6 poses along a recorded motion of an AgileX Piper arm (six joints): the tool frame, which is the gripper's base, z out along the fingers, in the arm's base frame.
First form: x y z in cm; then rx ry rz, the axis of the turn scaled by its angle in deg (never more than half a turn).
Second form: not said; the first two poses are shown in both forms.
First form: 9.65, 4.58, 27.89, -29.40, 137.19, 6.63
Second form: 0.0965, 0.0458, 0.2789, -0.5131, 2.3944, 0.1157
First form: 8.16, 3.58, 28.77, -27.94, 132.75, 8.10
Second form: 0.0816, 0.0358, 0.2877, -0.4876, 2.3169, 0.1414
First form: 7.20, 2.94, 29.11, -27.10, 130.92, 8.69
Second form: 0.0720, 0.0294, 0.2911, -0.4730, 2.2850, 0.1517
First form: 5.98, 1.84, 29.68, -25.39, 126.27, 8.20
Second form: 0.0598, 0.0184, 0.2968, -0.4431, 2.2038, 0.1431
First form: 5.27, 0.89, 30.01, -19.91, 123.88, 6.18
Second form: 0.0527, 0.0089, 0.3001, -0.3475, 2.1621, 0.1079
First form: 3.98, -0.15, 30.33, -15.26, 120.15, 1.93
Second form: 0.0398, -0.0015, 0.3033, -0.2663, 2.0970, 0.0337
